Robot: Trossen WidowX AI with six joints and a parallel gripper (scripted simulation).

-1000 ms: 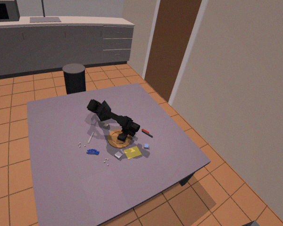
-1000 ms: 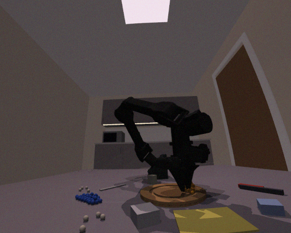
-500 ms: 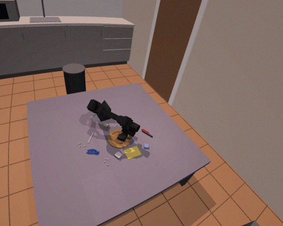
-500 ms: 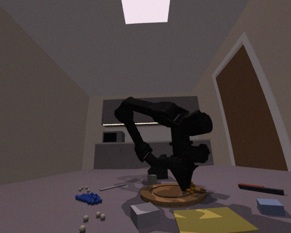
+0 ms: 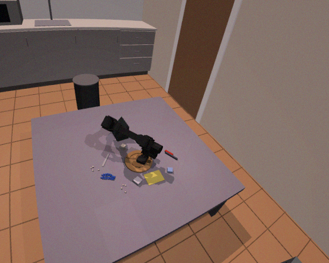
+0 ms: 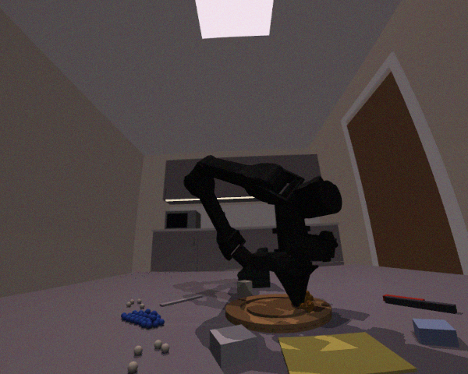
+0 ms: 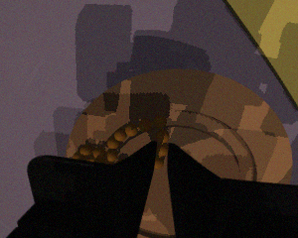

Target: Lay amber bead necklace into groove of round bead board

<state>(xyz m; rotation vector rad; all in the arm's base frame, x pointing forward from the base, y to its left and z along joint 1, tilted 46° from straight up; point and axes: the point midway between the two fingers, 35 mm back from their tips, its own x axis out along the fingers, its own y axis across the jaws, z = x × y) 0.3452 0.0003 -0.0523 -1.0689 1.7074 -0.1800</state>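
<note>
Right now my gripper tip is 3 cm to the left of the round wooden bead board, 3 cm past it and 1 cm above it. Also, from my gripper tip: blue block: 15 cm ahead, 12 cm to the left, 1 cm below; grey block: 13 cm to the right, 12 cm ahead; yellow pad: 14 cm ahead, 1 cm to the right, 1 cm below.
</note>
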